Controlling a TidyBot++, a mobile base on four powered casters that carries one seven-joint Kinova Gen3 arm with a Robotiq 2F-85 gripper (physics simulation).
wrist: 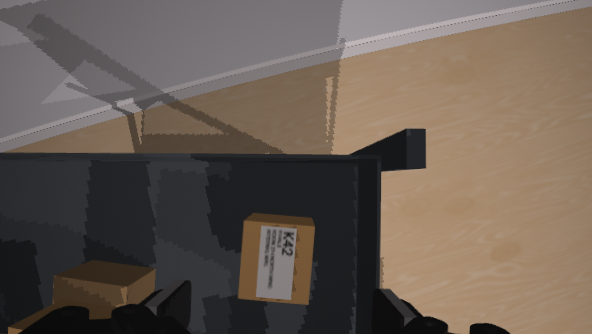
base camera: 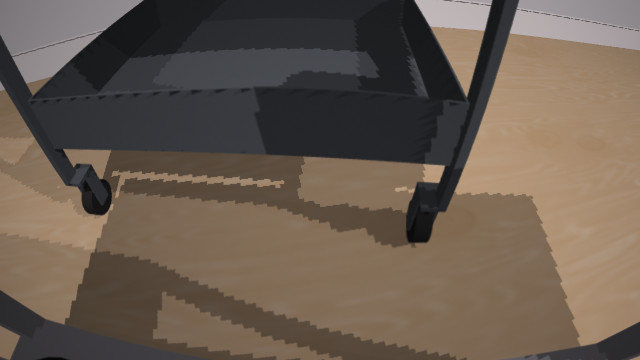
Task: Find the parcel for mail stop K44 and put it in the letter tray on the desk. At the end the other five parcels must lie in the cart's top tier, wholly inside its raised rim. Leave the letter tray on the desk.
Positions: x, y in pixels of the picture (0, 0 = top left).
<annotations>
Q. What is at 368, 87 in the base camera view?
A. A cart.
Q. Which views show the gripper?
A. The wrist view only.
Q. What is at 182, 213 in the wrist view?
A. A cart.
</annotations>
